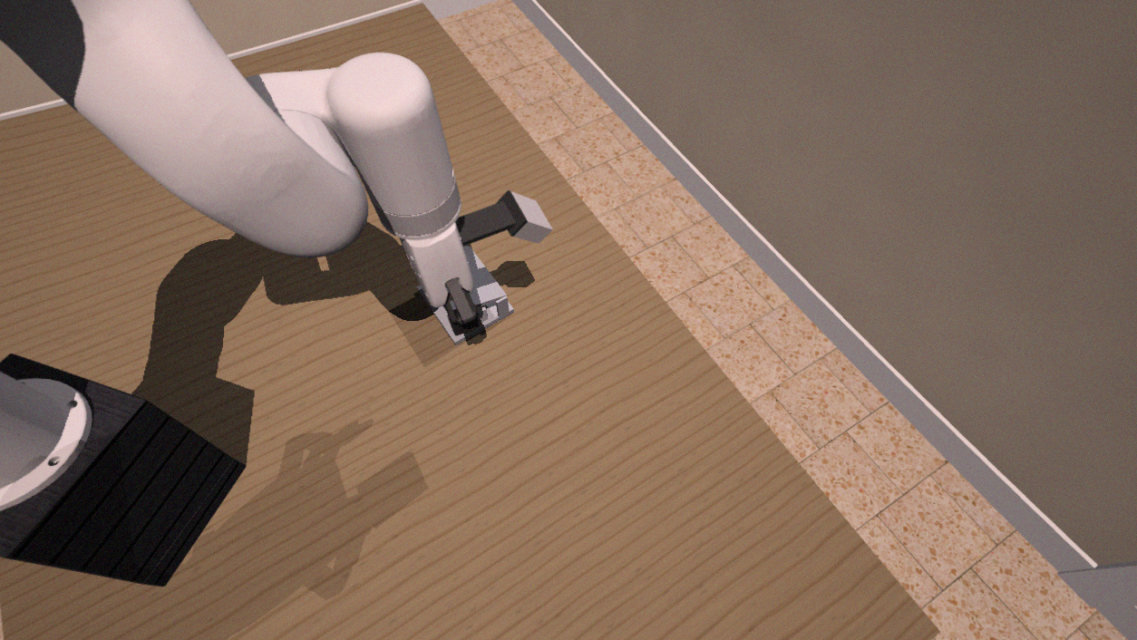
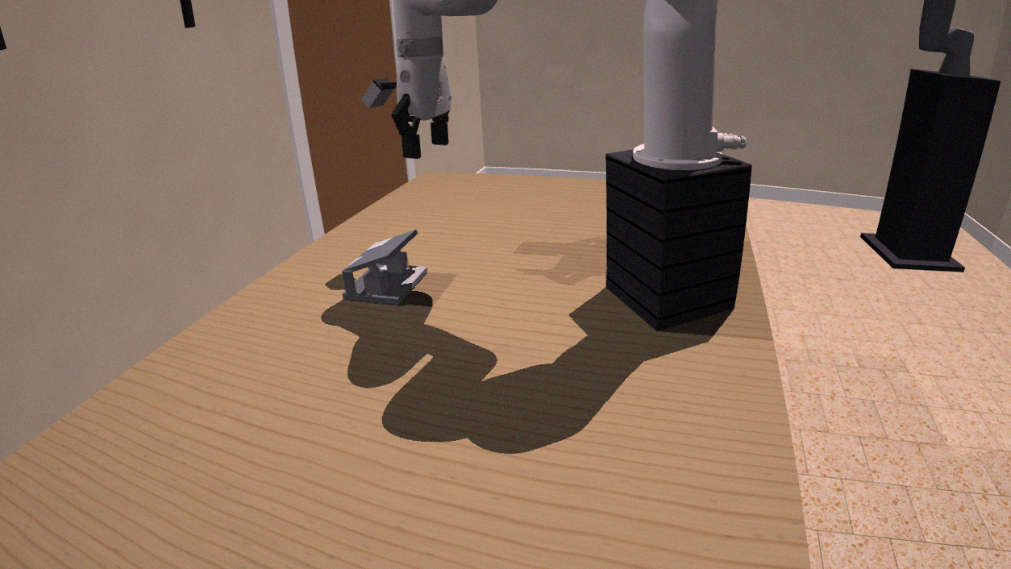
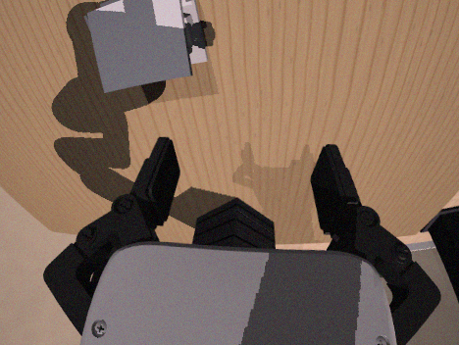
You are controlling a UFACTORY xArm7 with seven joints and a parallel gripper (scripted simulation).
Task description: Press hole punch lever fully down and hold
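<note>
The flat lever is 160 mm below my hand, 110 mm to the left of it and 60 mm ahead of it. From my hand the other things lie so: grey hole punch 180 mm below, 110 mm to the left, 70 mm ahead.
</note>
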